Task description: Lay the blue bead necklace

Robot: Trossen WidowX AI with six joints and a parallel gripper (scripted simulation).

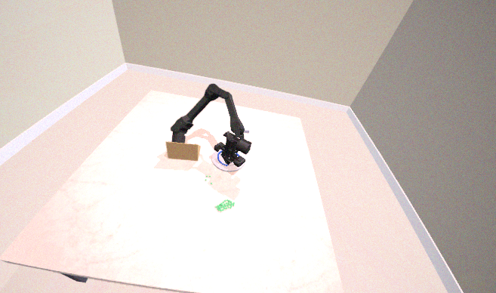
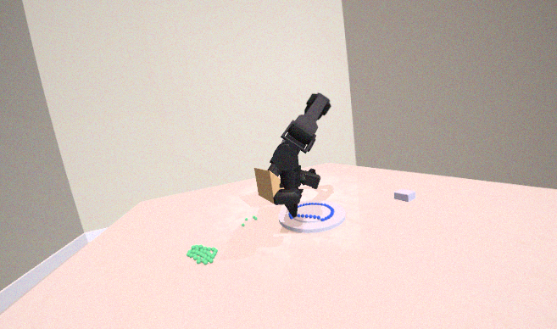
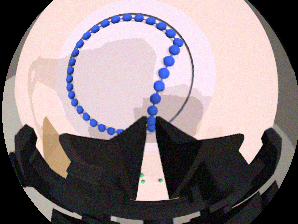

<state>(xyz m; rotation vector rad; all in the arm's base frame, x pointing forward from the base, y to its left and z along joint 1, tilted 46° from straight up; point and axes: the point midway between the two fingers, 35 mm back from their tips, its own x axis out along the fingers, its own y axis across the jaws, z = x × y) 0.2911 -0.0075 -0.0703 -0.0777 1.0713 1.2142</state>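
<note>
My gripper tip is now 50 mm to the right of the round white bead board and 10 mm above it. From my gripper tip the other things lie so: small grey block (350 mm to the left, 110 mm ahead).
</note>
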